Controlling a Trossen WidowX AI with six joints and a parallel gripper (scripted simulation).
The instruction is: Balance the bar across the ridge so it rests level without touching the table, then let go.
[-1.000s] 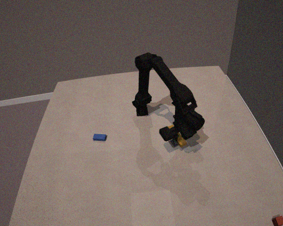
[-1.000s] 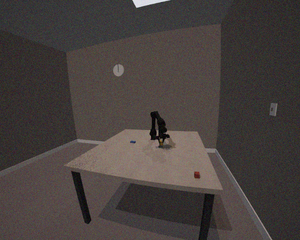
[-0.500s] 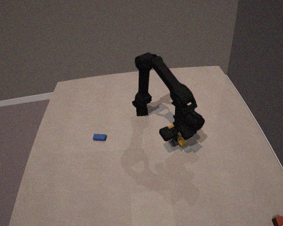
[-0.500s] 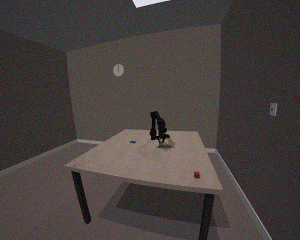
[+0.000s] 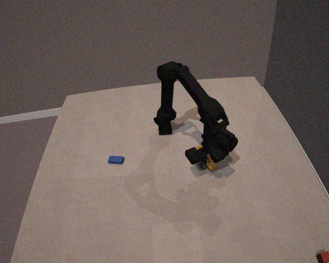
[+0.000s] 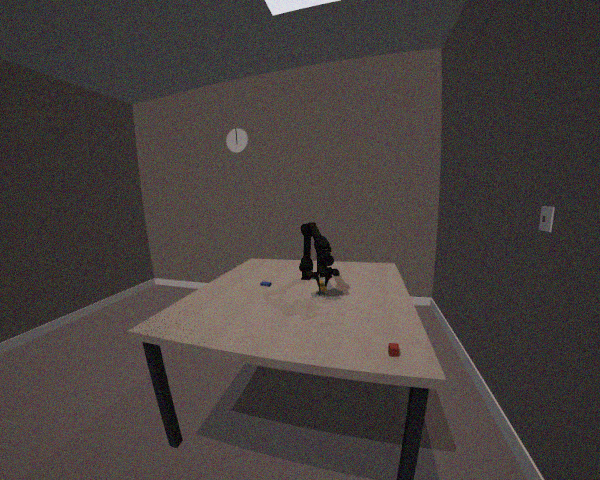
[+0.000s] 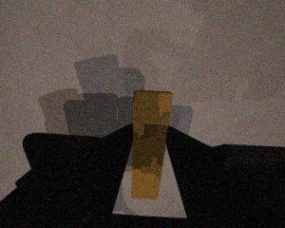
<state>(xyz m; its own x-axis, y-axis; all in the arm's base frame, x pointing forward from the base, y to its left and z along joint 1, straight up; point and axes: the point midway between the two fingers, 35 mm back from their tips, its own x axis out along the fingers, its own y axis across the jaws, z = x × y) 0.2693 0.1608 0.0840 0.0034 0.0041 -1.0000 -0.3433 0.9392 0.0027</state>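
Now: gripper tip 3 cm past the yellow bar and 1 cm to the left of it. Round my gripper tip: blue oblong block 40 cm to the right, 10 cm behind, 4 cm below; then small red cube 47 cm ahead, 34 cm to the left, 3 cm below.
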